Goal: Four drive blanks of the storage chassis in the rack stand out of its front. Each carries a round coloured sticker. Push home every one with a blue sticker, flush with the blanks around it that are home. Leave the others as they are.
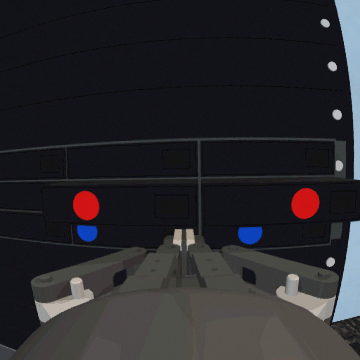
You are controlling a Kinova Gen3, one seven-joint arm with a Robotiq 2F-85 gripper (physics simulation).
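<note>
Two black blanks with red stickers, the left blank [125,205] and the right blank [250,202], stand out of the middle row and look larger than the blanks around them. Below them, in the bottom row, are a left blank [130,236] with a blue sticker [87,233] and a right blank [285,235] with a blue sticker [250,234]. The upper parts of both are hidden by the red-stickered blanks. Their visible edges look level with the chassis frame. My gripper [183,240] is shut and empty, its tips before the lower left blank's right end; contact cannot be told.
The top row blanks [120,160] [260,159] look home. A thin grey divider [199,160] separates left and right columns. Dark rack panels [175,60] lie above. A rack edge with pale round holes [337,115] runs down the right side, with light blue background beyond.
</note>
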